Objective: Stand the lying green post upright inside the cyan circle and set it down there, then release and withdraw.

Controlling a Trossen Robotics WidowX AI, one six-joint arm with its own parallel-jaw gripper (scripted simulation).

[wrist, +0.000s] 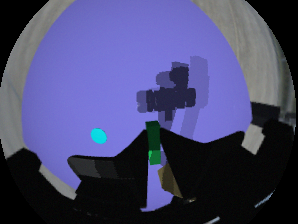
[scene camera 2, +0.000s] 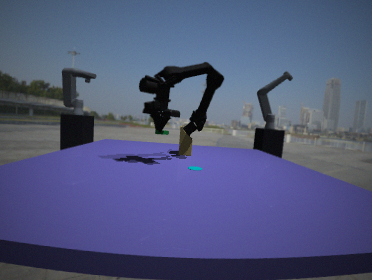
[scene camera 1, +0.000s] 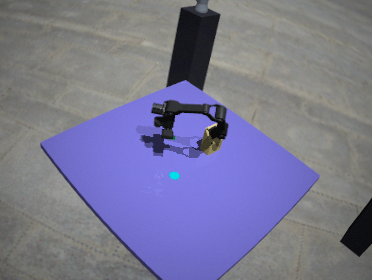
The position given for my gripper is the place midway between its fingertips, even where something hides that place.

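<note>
My gripper (scene camera 2: 158, 132): carrying a green post. Wrist view too: my gripper (wrist: 152, 131).
</note>
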